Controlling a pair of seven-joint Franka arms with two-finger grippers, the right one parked.
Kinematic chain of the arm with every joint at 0, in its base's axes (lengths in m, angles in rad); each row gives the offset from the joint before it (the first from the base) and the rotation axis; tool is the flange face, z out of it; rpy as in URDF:
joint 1: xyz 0 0 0.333 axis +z
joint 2: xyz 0 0 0 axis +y
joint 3: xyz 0 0 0.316 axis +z
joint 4: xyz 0.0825 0 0 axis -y
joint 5: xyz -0.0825 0 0.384 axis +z
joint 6: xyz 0 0 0 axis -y
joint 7: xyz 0.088 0 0 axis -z
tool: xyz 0 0 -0.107 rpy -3.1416 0 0
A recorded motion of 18 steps. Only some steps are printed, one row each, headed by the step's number.
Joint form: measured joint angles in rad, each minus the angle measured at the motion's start. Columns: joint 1, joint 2, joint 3, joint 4, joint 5, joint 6, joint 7.
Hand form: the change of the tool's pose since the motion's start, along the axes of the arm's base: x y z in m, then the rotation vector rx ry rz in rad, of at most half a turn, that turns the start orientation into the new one. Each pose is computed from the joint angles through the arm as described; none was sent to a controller.
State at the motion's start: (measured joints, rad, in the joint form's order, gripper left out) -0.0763 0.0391 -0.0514 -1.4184 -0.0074 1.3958 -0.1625
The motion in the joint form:
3: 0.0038 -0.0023 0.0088 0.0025 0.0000 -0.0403 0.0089
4: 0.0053 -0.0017 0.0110 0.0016 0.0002 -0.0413 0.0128
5: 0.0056 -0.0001 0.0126 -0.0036 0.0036 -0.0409 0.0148
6: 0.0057 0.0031 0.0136 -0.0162 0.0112 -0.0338 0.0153
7: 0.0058 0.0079 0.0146 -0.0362 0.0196 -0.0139 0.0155
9: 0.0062 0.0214 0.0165 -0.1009 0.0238 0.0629 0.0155
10: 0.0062 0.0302 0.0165 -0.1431 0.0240 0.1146 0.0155
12: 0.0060 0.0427 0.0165 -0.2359 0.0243 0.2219 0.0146
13: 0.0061 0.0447 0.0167 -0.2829 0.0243 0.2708 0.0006
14: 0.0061 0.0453 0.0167 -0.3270 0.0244 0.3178 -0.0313
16: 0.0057 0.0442 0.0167 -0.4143 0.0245 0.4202 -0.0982
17: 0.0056 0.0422 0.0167 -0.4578 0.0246 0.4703 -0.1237
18: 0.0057 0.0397 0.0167 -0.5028 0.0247 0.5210 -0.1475
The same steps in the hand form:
3: -0.0045 0.0073 -0.0008 0.0041 0.0352 0.0034
4: -0.0042 0.0093 -0.0016 0.0042 0.0377 0.0032
5: -0.0034 0.0107 -0.0048 0.0081 0.0437 0.0035
6: -0.0013 0.0120 -0.0117 0.0164 0.0515 0.0051
7: 0.0025 0.0132 -0.0218 0.0251 0.0555 0.0067
9: 0.0141 0.0138 -0.0531 0.0290 0.0565 0.0081
10: 0.0204 0.0131 -0.0736 0.0288 0.0558 0.0073
12: 0.0285 0.0120 -0.1159 0.0284 0.0538 0.0062
13: 0.0295 0.0120 -0.1354 0.0295 0.0537 0.0196
14: 0.0295 0.0119 -0.1529 0.0319 0.0510 0.0507
16: 0.0279 0.0115 -0.1852 0.0348 0.0342 0.1155
17: 0.0258 0.0115 -0.2004 0.0352 0.0254 0.1401
18: 0.0227 0.0118 -0.2159 0.0353 0.0171 0.1633

